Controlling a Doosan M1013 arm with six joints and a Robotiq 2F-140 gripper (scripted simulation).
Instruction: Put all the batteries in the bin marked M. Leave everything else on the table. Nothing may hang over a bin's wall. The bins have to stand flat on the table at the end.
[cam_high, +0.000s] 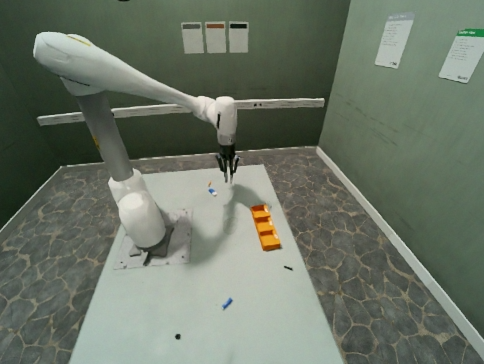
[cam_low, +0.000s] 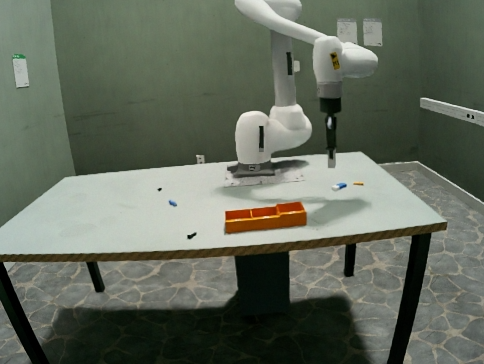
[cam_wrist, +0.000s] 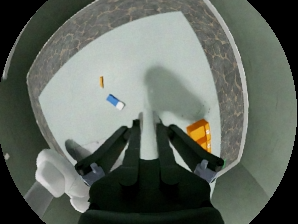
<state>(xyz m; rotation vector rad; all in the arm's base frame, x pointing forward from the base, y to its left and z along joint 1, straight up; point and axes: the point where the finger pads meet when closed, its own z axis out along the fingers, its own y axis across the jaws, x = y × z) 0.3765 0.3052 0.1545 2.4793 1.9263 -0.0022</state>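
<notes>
My gripper is now 180 mm short of the orange bin, 240 mm to the left of it and 130 mm above it. From my hand the other things lie so: black dot-like piece 170 mm behind, 710 mm to the right, 150 mm below; white object 100 mm behind, 40 mm to the left, 150 mm below.
</notes>
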